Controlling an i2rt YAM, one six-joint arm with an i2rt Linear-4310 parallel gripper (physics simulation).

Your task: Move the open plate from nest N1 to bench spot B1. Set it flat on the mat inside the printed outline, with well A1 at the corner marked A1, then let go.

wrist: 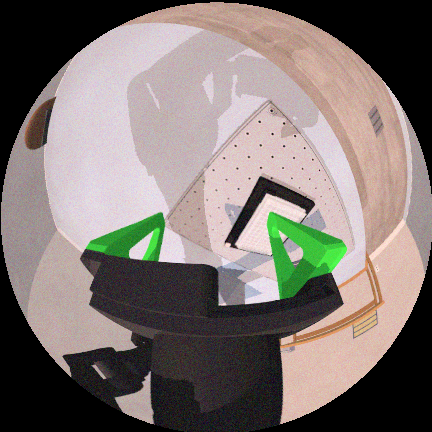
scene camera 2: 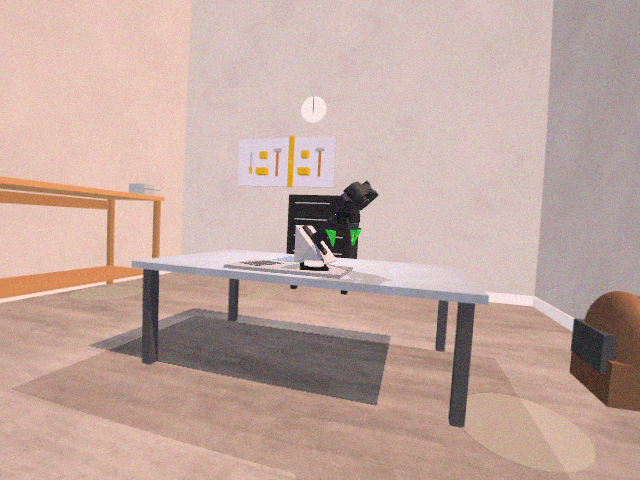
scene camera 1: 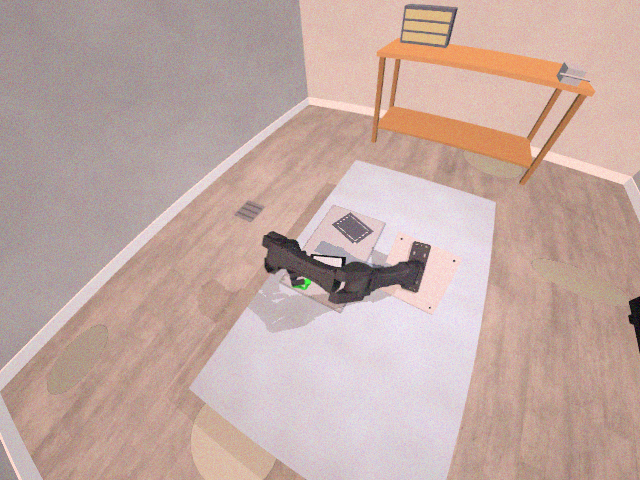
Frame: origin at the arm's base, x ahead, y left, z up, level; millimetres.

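Seen in the pictures: gripper, between the fingertips: point(wrist: 215, 217) point(scene camera 2: 342, 245) point(scene camera 1: 303, 278); arm's base, origin of its link: point(scene camera 2: 314, 240) point(scene camera 1: 415, 267).
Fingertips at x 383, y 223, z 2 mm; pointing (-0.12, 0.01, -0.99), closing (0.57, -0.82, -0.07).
Observation:
Offsets run from my fingertips to a thing's top centre. Level surfaces: height alone.
The white open plate point(scene camera 1: 328, 262) point(wrist: 270, 222) sits in a black nest @[31 mm back, 134 mm right, 92 mm down] point(scene camera 1: 328, 255) point(scene camera 2: 313, 267) point(wrist: 247, 210) on a pale, perforated board @[33 mm back, 241 mm right, 109 mm down] point(scene camera 1: 323, 227) point(wrist: 272, 150). The dark mat @[108 mm down] point(scene camera 1: 352, 227) point(scene camera 2: 262, 263) with a dashed white printed outline lies on the same board, farther back in the first scene view. My gripper point(scene camera 1: 302, 284) point(scene camera 2: 343, 244) point(wrist: 215, 217) is open and empty, with green fingers raised above the board, off to one side of the nest. In the wrist view, its right finger overlaps part of the plate. Well A1 and the corner marks are too small to read.
The arm stands on a pink mounting plate point(scene camera 1: 444, 279) point(scene camera 2: 327, 256) beside the board. The board lies on a long pale table @[123 mm down] point(scene camera 1: 351, 372) point(scene camera 2: 413, 281). An orange shelf table point(scene camera 1: 480, 62) point(scene camera 2: 67, 190) stands by the wall, with a black drawer unit point(scene camera 2: 305, 206) behind the worktable.

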